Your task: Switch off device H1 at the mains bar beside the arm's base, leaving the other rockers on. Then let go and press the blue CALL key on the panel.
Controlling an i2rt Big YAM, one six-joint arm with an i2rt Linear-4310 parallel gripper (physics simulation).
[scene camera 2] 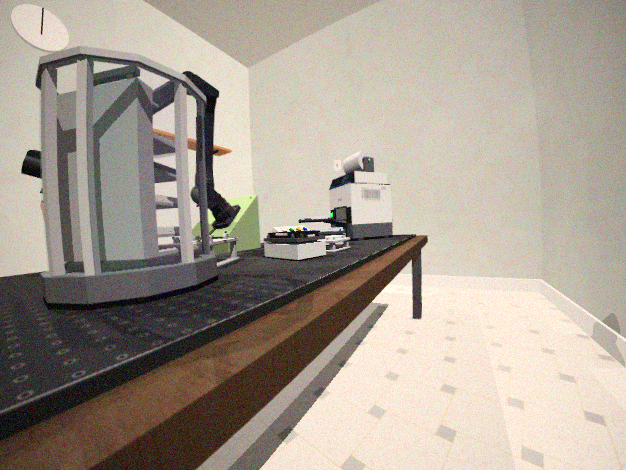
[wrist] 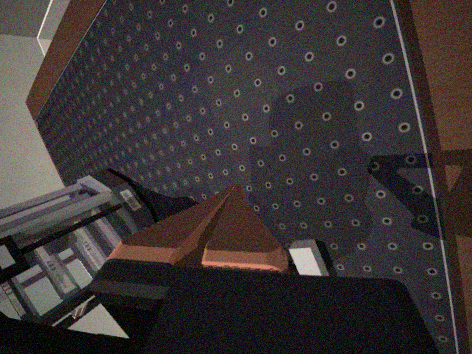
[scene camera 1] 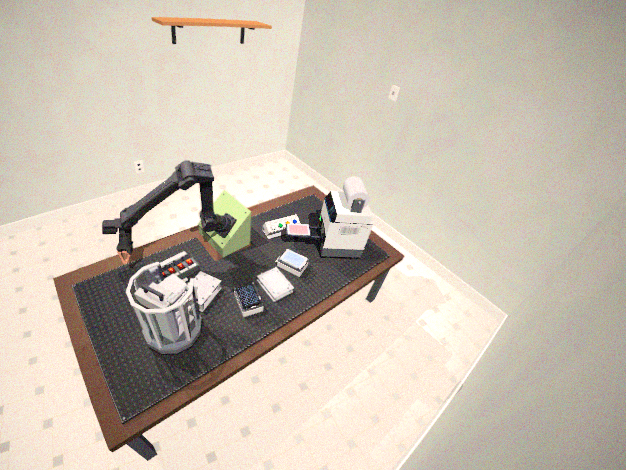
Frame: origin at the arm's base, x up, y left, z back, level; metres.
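Seen in the pictures: gripper, fingertip midpoint: (wrist: 237, 192) (scene camera 1: 125, 263); arm's base, origin of the base link: (scene camera 2: 227, 217) (scene camera 1: 226, 225).
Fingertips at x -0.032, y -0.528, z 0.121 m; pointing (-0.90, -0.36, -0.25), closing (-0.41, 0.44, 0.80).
Pixels of each thing's middle, then the offset from my fingertips to it.
- white panel, body centre: (scene camera 2: 292, 234) (scene camera 1: 282, 225) dy +0.857, dx -0.060, dz -0.249 m
- blue key, body centre: (scene camera 2: 304, 229) (scene camera 1: 294, 221) dy +0.921, dx -0.038, dz -0.293 m
- tall grey carousel, body centre: (scene camera 2: 132, 185) (wrist: 32, 277) (scene camera 1: 166, 307) dy -0.002, dx +0.066, dz -0.395 m
- white instrument, body centre: (scene camera 2: 359, 195) (scene camera 1: 346, 217) dy +1.024, dx +0.126, dz -0.575 m
- dark rack, body centre: (scene camera 2: 293, 234) (scene camera 1: 248, 295) dy +0.339, dx -0.039, dz -0.518 m
The mains bar's orange-red rockers (scene camera 1: 180, 266) show as a lit row behind the carousel; labels are unreadable, so H1 and each rocker's position cannot be told. A white strip (scene camera 1: 173, 257) (wrist: 306, 261) runs along the bar; in the wrist view its end shows and the rockers are hidden behind the fingers and gripper body. My gripper (scene camera 1: 124, 258) (wrist: 237, 192) is shut and empty, fingertips together, raised above the table beyond the bar's far left end. The white panel (scene camera 1: 271, 231) stands right of the arm's base, with a blue key (scene camera 1: 295, 221) (scene camera 2: 304, 229) beside yellow and green ones.
A tall grey carousel (scene camera 1: 169, 346) (scene camera 2: 131, 284) stands close to the bar. The green mounting block (scene camera 1: 238, 233) (scene camera 2: 250, 222) is at the arm's base. A white instrument (scene camera 1: 348, 231) (scene camera 2: 371, 208) with an extended tray stands at the right. White holders (scene camera 1: 275, 284) and a dark rack (scene camera 1: 247, 297) stand mid-table.
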